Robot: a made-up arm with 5 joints. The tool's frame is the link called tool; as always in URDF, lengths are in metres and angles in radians. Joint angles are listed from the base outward.
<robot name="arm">
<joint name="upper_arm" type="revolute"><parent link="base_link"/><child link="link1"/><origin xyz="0 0 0.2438" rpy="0 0 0"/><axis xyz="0 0 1"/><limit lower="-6.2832" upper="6.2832"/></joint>
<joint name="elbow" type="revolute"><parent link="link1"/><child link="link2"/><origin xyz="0 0 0" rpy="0 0 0"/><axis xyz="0 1 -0.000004"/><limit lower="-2.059" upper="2.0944"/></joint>
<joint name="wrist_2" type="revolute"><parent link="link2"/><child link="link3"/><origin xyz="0.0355 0 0.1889" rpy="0 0 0"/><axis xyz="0 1 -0.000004"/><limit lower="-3.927" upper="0.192"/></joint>
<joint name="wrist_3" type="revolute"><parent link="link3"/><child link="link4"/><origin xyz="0.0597 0 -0.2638" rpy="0 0 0"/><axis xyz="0 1 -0.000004"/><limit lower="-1.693" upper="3.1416"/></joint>
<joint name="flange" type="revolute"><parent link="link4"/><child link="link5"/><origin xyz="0.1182 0 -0.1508" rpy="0 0 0"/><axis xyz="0 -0.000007 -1"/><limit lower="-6.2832" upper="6.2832"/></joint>
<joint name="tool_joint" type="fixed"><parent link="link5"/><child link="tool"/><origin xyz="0 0 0" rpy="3.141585 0 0"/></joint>
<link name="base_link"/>
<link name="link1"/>
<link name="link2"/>
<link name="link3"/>
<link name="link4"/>
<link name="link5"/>
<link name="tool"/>
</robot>
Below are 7 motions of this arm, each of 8 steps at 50 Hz.
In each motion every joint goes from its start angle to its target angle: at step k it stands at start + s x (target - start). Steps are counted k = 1, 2, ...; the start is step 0. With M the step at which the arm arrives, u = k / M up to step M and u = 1 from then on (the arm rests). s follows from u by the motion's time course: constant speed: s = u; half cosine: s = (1 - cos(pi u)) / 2; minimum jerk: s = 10 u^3 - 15 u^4 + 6 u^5.
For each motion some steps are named. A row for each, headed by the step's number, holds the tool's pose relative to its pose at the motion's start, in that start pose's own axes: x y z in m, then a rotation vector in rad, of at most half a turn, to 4 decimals.
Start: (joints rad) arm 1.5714 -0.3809 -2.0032 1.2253 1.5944
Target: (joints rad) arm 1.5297 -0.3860 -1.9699 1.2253 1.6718
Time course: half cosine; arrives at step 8
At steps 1, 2, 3, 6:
1: 0.0005 0.0002 0.0004 -0.0010 0.0015 0.0036
2: 0.0018 0.0008 0.0015 -0.0040 0.0057 0.0138
3: 0.0038 0.0017 0.0031 -0.0083 0.0121 0.0291
6: 0.0105 0.0048 0.0084 -0.0222 0.0338 0.0807

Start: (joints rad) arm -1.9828 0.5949 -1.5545 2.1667 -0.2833
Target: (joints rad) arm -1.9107 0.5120 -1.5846 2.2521 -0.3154
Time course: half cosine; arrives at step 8
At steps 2, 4, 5, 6, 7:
2: -0.0038 -0.0043 -0.0025 -0.0106 0.0011 -0.0085
4: -0.0131 -0.0146 -0.0081 -0.0362 0.0036 -0.0291
5: -0.0182 -0.0203 -0.0109 -0.0500 0.0048 -0.0404
6: -0.0226 -0.0251 -0.0131 -0.0616 0.0058 -0.0500
7: -0.0256 -0.0283 -0.0145 -0.0694 0.0064 -0.0564

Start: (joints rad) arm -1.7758 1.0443 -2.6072 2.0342 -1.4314
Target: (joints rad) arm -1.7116 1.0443 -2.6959 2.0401 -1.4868
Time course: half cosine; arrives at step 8
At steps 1, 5, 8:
1: 0.0012 -0.0003 -0.0011 -0.0033 -0.0007 -0.0043
5: 0.0211 -0.0059 -0.0193 -0.0591 -0.0120 -0.0784
8: 0.0306 -0.0092 -0.0277 -0.0853 -0.0174 -0.1137

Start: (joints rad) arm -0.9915 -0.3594 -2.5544 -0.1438 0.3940
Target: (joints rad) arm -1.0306 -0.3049 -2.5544 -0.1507 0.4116
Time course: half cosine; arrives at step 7
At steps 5, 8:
5: -0.0255 0.0068 0.0071 -0.0181 -0.0343 -0.0173
8: -0.0314 0.0086 0.0086 -0.0225 -0.0421 -0.0213

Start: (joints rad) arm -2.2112 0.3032 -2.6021 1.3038 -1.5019
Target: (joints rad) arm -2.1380 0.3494 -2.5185 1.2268 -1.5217
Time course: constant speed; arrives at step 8
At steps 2, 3, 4, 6, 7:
2: 0.0080 -0.0030 0.0125 0.0142 0.0144 -0.0150
3: 0.0121 -0.0046 0.0186 0.0212 0.0215 -0.0226
4: 0.0163 -0.0063 0.0247 0.0283 0.0287 -0.0302
6: 0.0249 -0.0102 0.0368 0.0423 0.0429 -0.0456
7: 0.0293 -0.0122 0.0428 0.0493 0.0500 -0.0534

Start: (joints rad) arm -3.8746 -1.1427 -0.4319 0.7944 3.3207
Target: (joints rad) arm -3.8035 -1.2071 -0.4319 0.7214 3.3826
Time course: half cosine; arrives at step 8
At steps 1, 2, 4, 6, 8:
1: -0.0005 0.0009 -0.0011 -0.0028 -0.0048 0.0004
2: -0.0020 0.0035 -0.0043 -0.0109 -0.0184 0.0017
4: -0.0063 0.0117 -0.0149 -0.0387 -0.0624 0.0065
6: -0.0102 0.0196 -0.0260 -0.0681 -0.1056 0.0122
8: -0.0117 0.0228 -0.0307 -0.0809 -0.1232 0.0148

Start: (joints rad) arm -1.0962 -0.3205 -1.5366 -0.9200 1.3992
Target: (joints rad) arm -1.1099 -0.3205 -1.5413 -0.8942 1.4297
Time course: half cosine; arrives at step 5
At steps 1, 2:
1: 0.0002 0.0002 0.0003 -0.0021 0.0001 0.0017
2: 0.0006 0.0009 0.0011 -0.0075 0.0005 0.0061

